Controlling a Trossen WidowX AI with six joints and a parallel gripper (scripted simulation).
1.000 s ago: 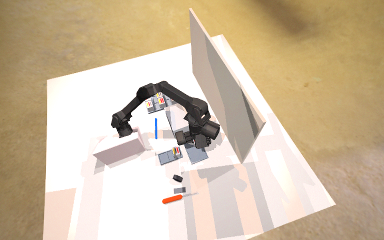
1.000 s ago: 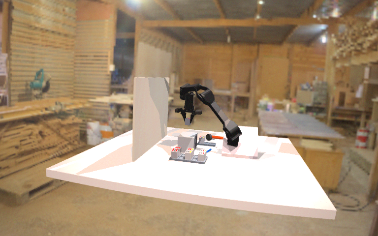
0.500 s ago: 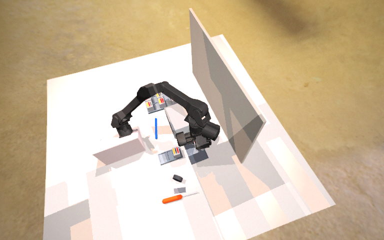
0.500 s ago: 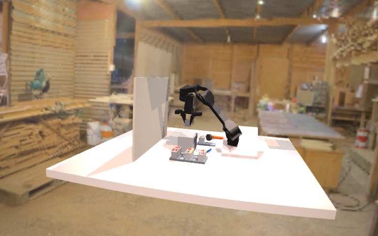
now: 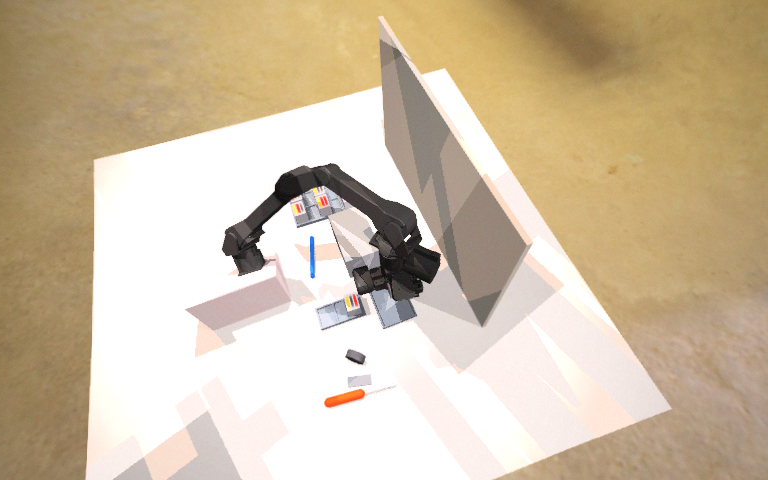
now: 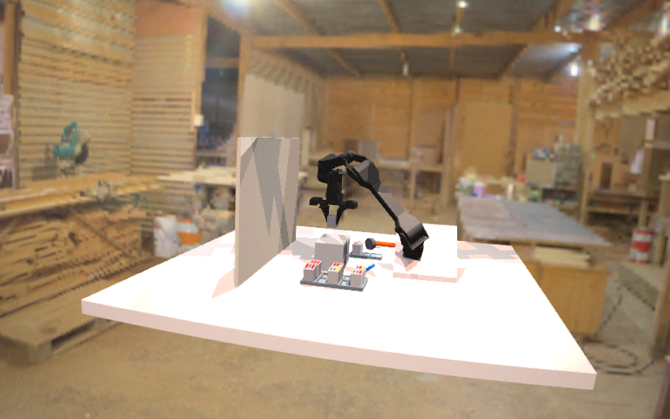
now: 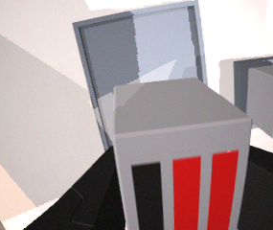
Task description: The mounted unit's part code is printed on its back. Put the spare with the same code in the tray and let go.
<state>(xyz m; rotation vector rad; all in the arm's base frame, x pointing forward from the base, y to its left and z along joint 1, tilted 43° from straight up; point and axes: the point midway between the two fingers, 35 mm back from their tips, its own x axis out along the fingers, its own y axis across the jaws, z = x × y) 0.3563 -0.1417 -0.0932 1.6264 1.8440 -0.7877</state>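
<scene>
My gripper tip is 11 cm above the dark grey tray and 1 cm past it. Also, from my gripper tip: black puck (14 cm behind, 12 cm to the right, 9 cm below); white block (20 cm to the left, 6 cm below, 6 cm behind); grey base (15 cm behind, 11 cm below, 1 cm to the left).
</scene>
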